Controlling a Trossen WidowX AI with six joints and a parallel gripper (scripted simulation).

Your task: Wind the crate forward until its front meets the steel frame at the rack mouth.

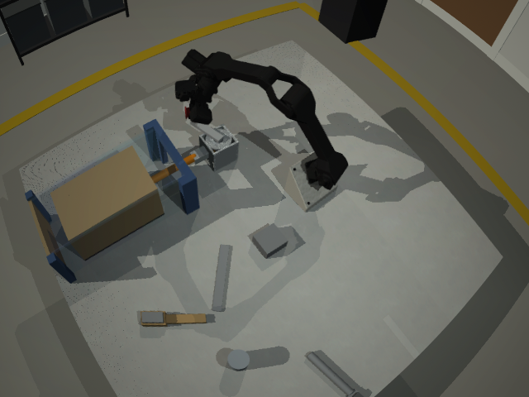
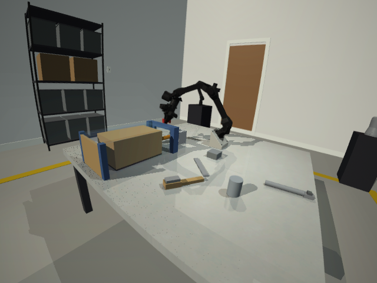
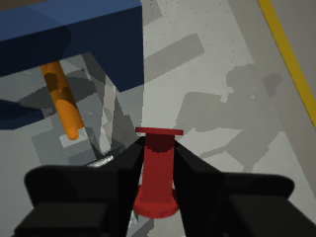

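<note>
The winch handle is 4 cm to the left of my gripper tip, 3 cm below it and 3 cm behind it. The rest, counted from my gripper tip: red knob (1 cm to the left, 1 cm behind); then grey winch (10 cm below, 9 cm to the left, 7 cm behind); then blue frame (11 cm to the left, 11 cm ahead, 2 cm below).
</note>
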